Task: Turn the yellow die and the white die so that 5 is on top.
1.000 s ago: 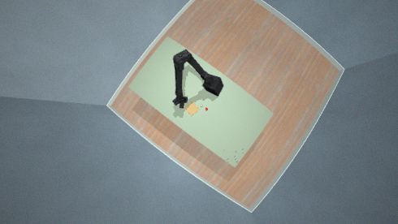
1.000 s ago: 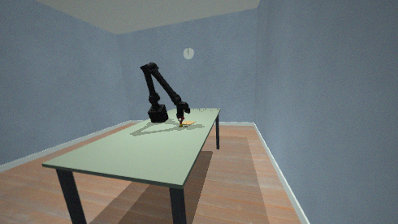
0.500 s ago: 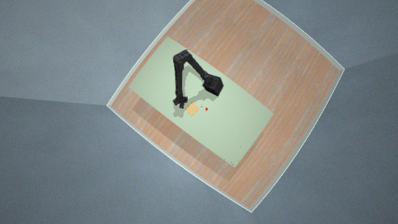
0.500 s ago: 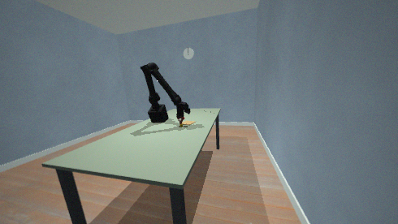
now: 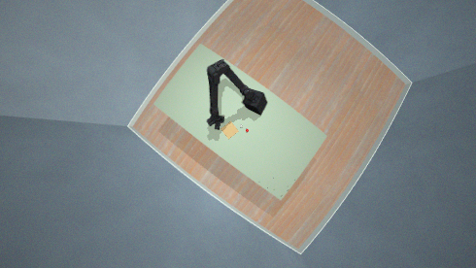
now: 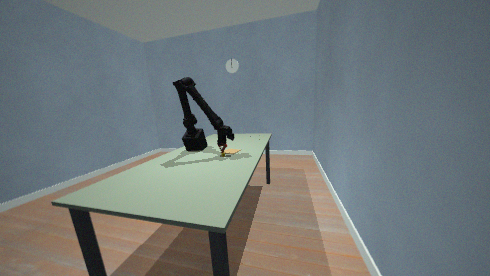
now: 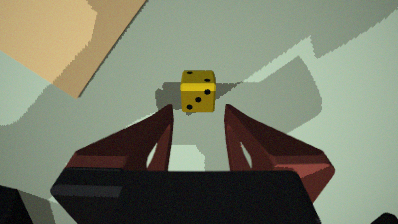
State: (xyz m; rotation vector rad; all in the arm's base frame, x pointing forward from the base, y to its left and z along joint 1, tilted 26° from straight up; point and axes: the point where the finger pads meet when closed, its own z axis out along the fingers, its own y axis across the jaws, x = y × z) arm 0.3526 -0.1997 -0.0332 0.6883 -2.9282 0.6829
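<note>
Now: hand 30 mm above the yellow die. From my hand the other things lie so: tan mat: 140 mm to the left, 40 mm below, 30 mm ahead; then red die: 300 mm to the left, 60 mm behind, 30 mm below; then white die: 220 mm to the left, 70 mm behind, 30 mm below.
</note>
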